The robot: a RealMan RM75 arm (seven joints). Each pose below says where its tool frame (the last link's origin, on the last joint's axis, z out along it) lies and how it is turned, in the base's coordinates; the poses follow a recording.
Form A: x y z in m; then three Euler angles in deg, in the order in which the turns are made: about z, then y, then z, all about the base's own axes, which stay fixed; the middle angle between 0 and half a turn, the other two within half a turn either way.
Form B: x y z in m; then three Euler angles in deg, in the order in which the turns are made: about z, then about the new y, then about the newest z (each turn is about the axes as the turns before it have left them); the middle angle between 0 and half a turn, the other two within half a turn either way. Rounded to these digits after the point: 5 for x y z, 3 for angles.
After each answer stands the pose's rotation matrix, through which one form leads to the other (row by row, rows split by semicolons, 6 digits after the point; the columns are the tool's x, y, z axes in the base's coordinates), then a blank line. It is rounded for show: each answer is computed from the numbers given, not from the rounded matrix.
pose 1, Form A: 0.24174 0.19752 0.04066 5.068 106.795 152.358
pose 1, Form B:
0.24174 0.19752 0.04066 152.358 106.795 5.068
0.213984 -0.484744 -0.848077; -0.211788 -0.870558 0.444156; -0.953602 0.084570 -0.288948

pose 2, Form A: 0.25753 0.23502 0.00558 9.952 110.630 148.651
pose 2, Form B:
0.25753 0.23502 0.00558 148.651 110.630 9.952
0.206458 -0.564423 -0.799251; -0.328136 -0.809485 0.486889; -0.921793 0.161741 -0.352332

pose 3, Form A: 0.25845 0.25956 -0.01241 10.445 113.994 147.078
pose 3, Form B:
0.25845 0.25956 -0.01241 147.078 113.994 10.445
0.237151 -0.596373 -0.766876; -0.369524 -0.785435 0.496532; -0.898449 0.165626 -0.406641

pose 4, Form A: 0.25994 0.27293 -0.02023 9.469 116.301 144.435
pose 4, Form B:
0.25994 0.27293 -0.02023 144.435 116.301 9.469
0.259835 -0.632997 -0.729246; -0.388024 -0.759976 0.521415; -0.884264 0.147483 -0.443087

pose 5, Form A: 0.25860 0.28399 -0.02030 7.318 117.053 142.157
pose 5, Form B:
0.25860 0.28399 -0.02030 142.157 117.053 7.318
0.278094 -0.654252 -0.703291; -0.377344 -0.747721 0.546375; -0.883332 0.113439 -0.454815

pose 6, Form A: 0.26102 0.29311 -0.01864 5.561 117.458 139.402
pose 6, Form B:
0.26102 0.29311 -0.01864 139.402 117.458 5.561
0.285400 -0.681613 -0.673759; -0.372226 -0.726643 0.577440; -0.883173 0.085989 -0.461098

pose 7, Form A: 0.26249 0.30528 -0.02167 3.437 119.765 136.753
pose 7, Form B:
0.26249 0.30528 -0.02167 136.753 119.765 3.437
0.319888 -0.705592 -0.632307; -0.383193 -0.706705 0.594753; -0.866507 0.052042 -0.496444

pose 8, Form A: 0.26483 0.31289 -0.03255 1.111 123.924 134.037
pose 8, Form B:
0.26483 0.31289 -0.03255 134.037 123.924 1.111
0.373931 -0.726278 -0.576798; -0.414610 -0.687213 0.596520; -0.829623 0.016089 -0.558093

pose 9, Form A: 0.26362 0.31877 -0.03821 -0.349 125.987 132.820
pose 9, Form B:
0.26362 0.31877 -0.03821 132.820 125.987 -0.349
0.403852 -0.731046 -0.549977; -0.426853 -0.682310 0.593506; -0.809135 -0.004929 -0.587602

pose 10, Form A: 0.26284 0.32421 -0.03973 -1.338 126.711 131.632
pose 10, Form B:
0.26284 0.32421 -0.03973 131.632 126.711 -1.338
0.414475 -0.737950 -0.532578; -0.431162 -0.674595 0.599183; -0.801442 -0.018719 -0.597779

